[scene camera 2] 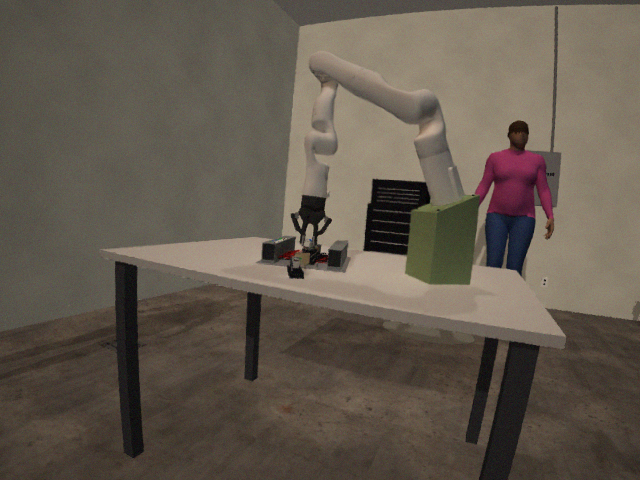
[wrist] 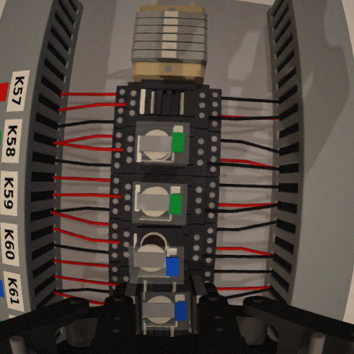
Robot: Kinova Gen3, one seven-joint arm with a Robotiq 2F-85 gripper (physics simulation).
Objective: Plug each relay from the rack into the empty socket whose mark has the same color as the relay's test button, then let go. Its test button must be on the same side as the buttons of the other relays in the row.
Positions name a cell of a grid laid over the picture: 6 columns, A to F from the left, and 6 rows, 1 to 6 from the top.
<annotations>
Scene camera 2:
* gripper: C4
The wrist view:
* gripper: C5
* grey base plate: E1
</annotations>
